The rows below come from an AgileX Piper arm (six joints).
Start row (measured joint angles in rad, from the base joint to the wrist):
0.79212 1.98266 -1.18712 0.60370 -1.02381 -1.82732
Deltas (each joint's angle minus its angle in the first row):
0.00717 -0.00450 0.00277 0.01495 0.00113 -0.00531
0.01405 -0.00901 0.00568 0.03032 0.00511 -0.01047
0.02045 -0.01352 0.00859 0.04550 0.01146 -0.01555
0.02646 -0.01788 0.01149 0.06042 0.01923 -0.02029
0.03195 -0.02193 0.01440 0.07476 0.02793 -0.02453
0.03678 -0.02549 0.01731 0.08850 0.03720 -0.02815
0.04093 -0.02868 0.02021 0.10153 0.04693 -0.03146
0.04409 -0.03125 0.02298 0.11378 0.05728 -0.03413
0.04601 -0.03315 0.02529 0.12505 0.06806 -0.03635
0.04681 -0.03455 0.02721 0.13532 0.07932 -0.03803
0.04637 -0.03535 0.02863 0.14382 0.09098 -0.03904
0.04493 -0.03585 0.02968 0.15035 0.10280 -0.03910
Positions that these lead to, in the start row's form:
0.79929 1.97816 -1.18435 0.61865 -1.02268 -1.83263
0.80617 1.97365 -1.18144 0.63402 -1.01870 -1.83779
0.81257 1.96914 -1.17853 0.64920 -1.01235 -1.84287
0.81858 1.96478 -1.17563 0.66412 -1.00458 -1.84761
0.82407 1.96073 -1.17272 0.67846 -0.99588 -1.85185
0.82890 1.95717 -1.16981 0.69220 -0.98661 -1.85547
0.83305 1.95398 -1.16691 0.70523 -0.97688 -1.85878
0.83621 1.95141 -1.16414 0.71748 -0.96653 -1.86145
0.83813 1.94951 -1.16183 0.72875 -0.95575 -1.86367
0.83893 1.94811 -1.15991 0.73902 -0.94449 -1.86535
0.83849 1.94731 -1.15849 0.74752 -0.93283 -1.86636
0.83705 1.94681 -1.15744 0.75405 -0.92101 -1.86642

